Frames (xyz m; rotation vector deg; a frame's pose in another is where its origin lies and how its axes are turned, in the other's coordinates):
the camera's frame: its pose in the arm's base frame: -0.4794 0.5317 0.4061 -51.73 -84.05 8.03
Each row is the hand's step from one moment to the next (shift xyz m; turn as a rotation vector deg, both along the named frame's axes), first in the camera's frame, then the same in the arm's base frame.
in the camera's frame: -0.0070 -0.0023 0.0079 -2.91 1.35 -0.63
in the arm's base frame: -0.0091 -0.0023 -0.0053 0.68 -1.09 -3.01
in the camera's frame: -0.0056 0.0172 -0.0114 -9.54 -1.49 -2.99
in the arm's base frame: 0.0167 0.0033 -0.0130 0.49 -7.97 -6.20
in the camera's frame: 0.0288 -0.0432 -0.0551 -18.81 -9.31 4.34
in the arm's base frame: 0.0348 -0.0362 0.0567 -10.87 -15.56 -9.95
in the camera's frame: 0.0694 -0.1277 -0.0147 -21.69 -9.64 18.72
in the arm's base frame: -0.0312 -0.0517 0.1330 -24.23 -11.22 -14.17
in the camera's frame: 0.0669 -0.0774 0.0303 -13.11 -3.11 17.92
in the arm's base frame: -0.0498 0.0005 0.0944 -19.33 -2.06 -11.17
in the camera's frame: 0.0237 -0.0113 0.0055 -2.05 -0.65 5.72
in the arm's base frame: -0.0060 0.0088 0.0246 -5.68 0.84 -2.08
